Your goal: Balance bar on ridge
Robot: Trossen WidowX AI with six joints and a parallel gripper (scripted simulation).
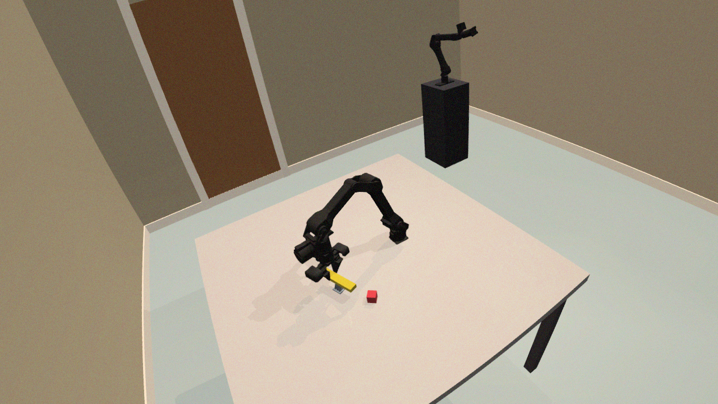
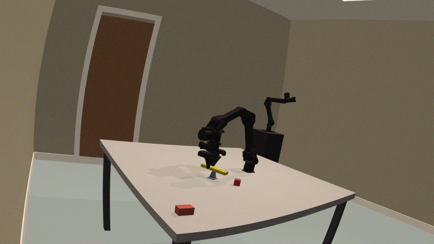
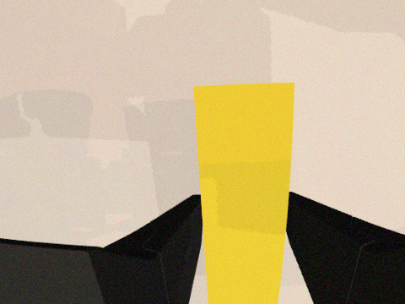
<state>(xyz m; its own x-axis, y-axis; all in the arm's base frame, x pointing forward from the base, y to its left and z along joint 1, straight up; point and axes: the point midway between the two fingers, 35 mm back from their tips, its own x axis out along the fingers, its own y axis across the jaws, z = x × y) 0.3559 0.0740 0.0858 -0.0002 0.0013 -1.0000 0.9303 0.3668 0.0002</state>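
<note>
Now: gripper tip 30 mm to the right of the yellow bar and 10 mm past it. Also, from my gripper tip: red cube: 150 mm to the left, 90 mm behind, 30 mm below.
</note>
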